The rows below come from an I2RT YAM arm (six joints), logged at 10 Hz.
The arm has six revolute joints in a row. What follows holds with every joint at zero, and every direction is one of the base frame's.
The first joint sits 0.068 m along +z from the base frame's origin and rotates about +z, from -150 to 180 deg.
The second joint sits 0.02 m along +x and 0.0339 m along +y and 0.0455 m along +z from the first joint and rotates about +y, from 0 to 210 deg.
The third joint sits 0.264 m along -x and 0.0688 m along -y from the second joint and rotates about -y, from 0 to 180 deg.
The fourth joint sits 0.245 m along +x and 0.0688 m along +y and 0.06 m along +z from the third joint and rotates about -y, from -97 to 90 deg.
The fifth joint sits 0.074 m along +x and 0.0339 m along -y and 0.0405 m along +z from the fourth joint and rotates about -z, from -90 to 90 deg.
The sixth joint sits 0.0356 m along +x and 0.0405 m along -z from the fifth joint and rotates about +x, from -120 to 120 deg.
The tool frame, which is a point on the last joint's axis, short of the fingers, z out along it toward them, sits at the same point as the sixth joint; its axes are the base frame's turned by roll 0, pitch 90 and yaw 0 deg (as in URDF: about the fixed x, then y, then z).
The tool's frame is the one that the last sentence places.
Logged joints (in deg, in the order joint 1, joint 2, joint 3, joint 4, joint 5, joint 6), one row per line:
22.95 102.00 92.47 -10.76 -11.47 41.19
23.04 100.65 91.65 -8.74 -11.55 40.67
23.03 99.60 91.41 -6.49 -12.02 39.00
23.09 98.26 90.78 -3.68 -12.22 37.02
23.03 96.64 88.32 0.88 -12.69 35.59
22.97 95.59 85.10 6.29 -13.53 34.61
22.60 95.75 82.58 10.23 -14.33 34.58
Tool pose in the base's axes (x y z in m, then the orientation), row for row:
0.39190 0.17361 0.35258 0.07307 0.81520 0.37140 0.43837
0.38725 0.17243 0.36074 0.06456 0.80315 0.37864 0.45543
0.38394 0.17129 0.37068 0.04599 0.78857 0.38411 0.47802
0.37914 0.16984 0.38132 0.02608 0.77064 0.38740 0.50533
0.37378 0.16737 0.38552 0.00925 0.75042 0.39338 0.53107
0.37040 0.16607 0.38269 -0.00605 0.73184 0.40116 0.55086
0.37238 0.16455 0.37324 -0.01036 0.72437 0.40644 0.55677
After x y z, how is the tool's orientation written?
As a quaternion, x y z w.
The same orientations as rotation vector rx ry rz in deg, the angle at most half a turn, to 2 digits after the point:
10.41 116.10 52.89
9.12 113.50 53.51
6.43 110.33 53.74
3.61 106.54 53.56
1.26 102.60 53.78
-0.82 99.22 54.39
-1.40 97.96 54.96

